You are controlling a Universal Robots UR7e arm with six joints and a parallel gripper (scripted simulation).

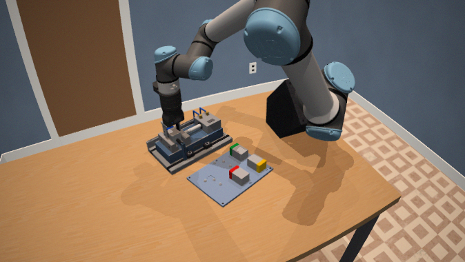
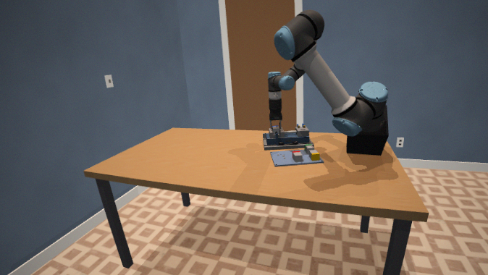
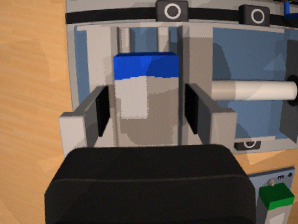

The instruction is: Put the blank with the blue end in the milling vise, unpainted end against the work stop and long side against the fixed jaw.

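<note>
My gripper is now 3 cm above the blue-ended blank. Also, from my hand: work stop (1 cm behind, 5 cm to the left, 3 cm below); then pale rod (9 cm behind, 1 cm to the right, 5 cm below); then fixed jaw (3 cm ahead, 1 cm to the left, 5 cm below).
</note>
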